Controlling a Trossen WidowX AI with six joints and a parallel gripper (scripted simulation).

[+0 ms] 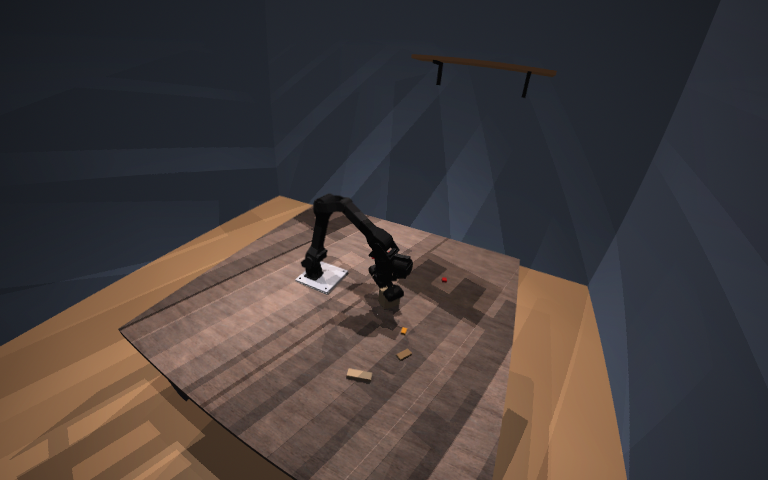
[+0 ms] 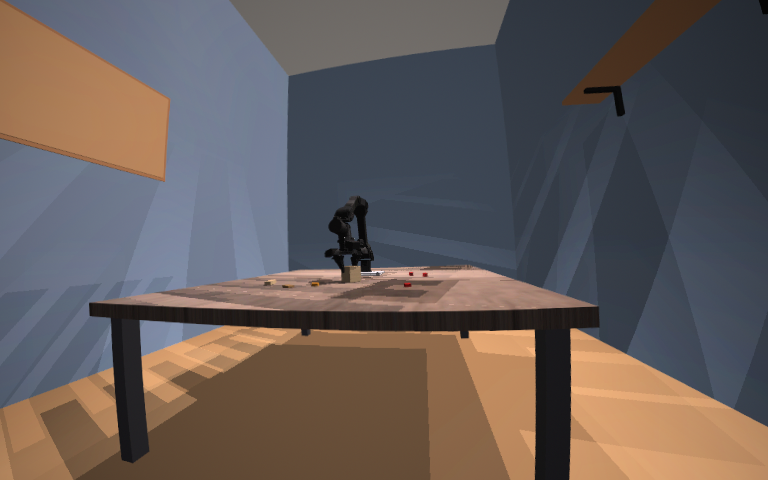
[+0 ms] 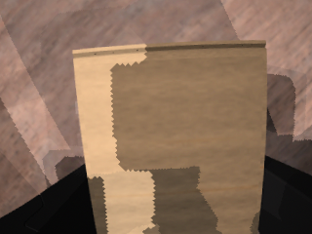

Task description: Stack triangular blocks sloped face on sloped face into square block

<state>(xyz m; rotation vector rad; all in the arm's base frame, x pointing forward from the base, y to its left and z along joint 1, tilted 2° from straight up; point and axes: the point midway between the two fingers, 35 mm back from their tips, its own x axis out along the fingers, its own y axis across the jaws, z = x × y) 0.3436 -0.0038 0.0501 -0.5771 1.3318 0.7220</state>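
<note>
Right now the tan triangular block is 10 mm above my gripper tip. From my gripper tip the other things lie so: small orange cube: 110 mm ahead, 110 mm to the right, 30 mm below; red bit: 180 mm ahead, 250 mm to the left, 30 mm below.
</note>
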